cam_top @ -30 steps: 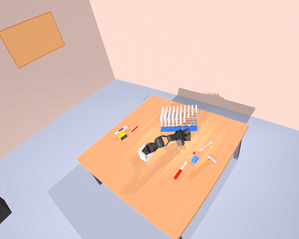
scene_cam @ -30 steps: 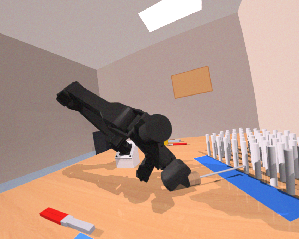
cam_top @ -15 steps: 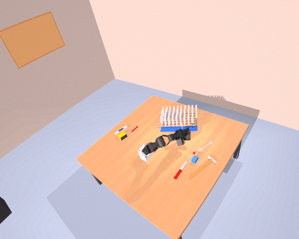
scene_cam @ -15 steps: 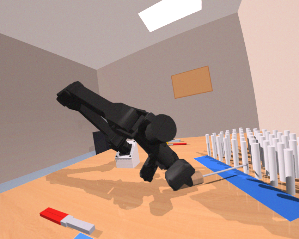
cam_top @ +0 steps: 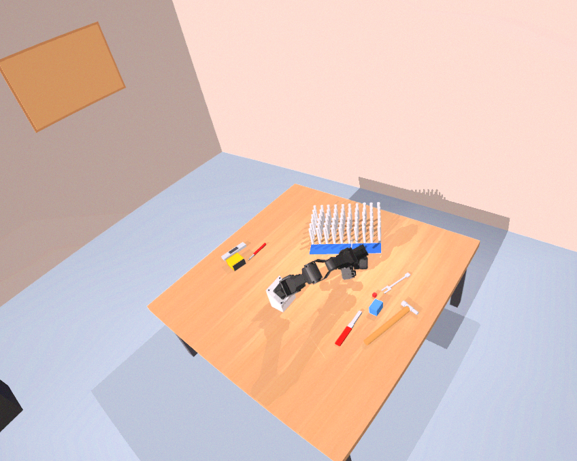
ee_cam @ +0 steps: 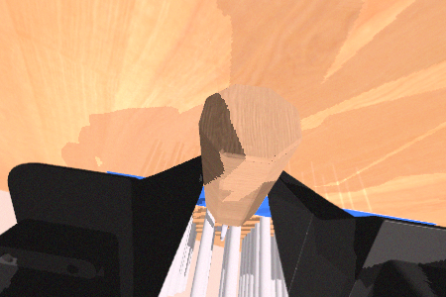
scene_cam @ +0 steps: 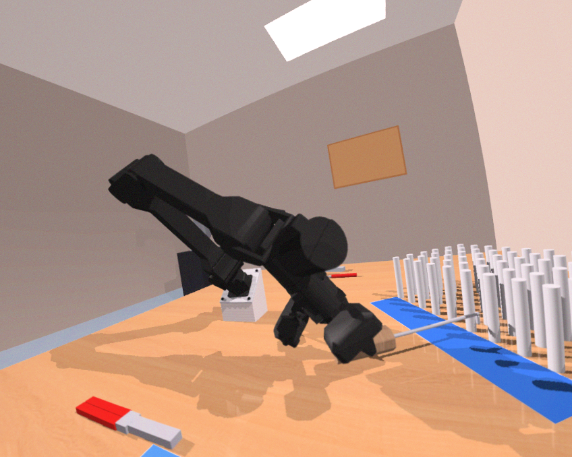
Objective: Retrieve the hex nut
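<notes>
My gripper tip is now 130 mm short of the blue taped strip, 100 mm to the right of it and 30 mm above it. From my gripper tip the other things lie so: fork wrench 250 mm to the right, 30 mm below, 10 mm ahead; red piece 180 mm to the right, 100 mm behind, 20 mm below; blue cube 220 mm to the right, 180 mm behind, 10 mm below.
</notes>
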